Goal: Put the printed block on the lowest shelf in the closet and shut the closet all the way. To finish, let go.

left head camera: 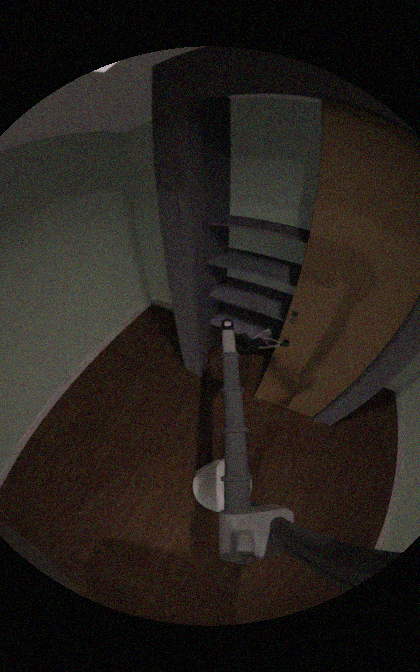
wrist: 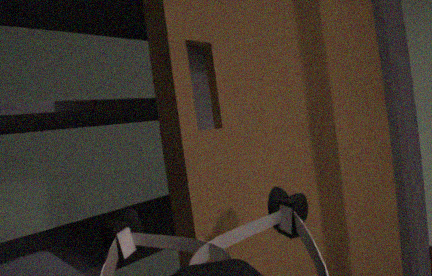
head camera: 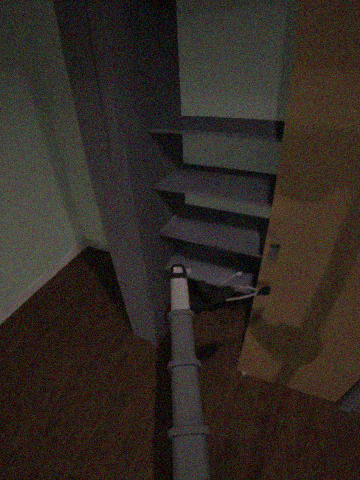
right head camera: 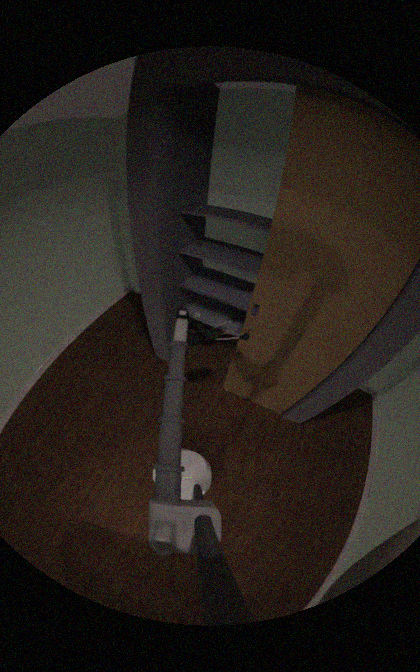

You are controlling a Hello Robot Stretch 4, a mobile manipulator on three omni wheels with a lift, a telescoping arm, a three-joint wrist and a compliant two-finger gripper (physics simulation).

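Frame: origin at the robot's base, x back, y right, z up, level; centimetres.
Seen in the pictures: gripper, fingertip midpoint: point(wrist: 205, 214) point(head camera: 258, 278).
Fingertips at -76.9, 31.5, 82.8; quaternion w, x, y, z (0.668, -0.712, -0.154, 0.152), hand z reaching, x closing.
A point is followed by its place in that frame, as x, y, z.
The closet stands open, with several grey shelves one above the other. The lowest shelf point(head camera: 214, 271) @(-129.4, 24.2, 37.9) point(left head camera: 245, 326) point(right head camera: 215, 320) is just above the floor. The orange-brown door point(head camera: 317, 206) @(-72.1, 44.5, 116.6) point(left head camera: 350, 270) point(right head camera: 340, 240) point(wrist: 263, 116) @(-72.8, 43.2, 90.9) is swung out to the right, with a recessed grip point(wrist: 203, 84) @(-77.5, 36.9, 95.1) point(head camera: 273, 252) @(-78.0, 36.0, 94.5) near its free edge. My gripper point(head camera: 250, 284) point(left head camera: 272, 341) point(right head camera: 234, 336) point(wrist: 207, 229) @(-76.9, 31.5, 82.8) is open and empty, low down at the door's free edge. One finger pad is in front of the door's face, the other on the closet side. I cannot make out the printed block in this dim light.
The closet's grey side panel point(head camera: 129, 214) @(-101.5, -19.0, 101.3) stands left of my extended arm point(head camera: 184, 364) @(-37.5, 0.1, 96.3). A pale wall point(head camera: 39, 171) @(-203.1, -109.5, 92.2) runs along the left. The floor point(head camera: 77, 386) @(-73.9, -68.8, -2.7) is dark brown. My base point(left head camera: 240, 535) is well back from the closet.
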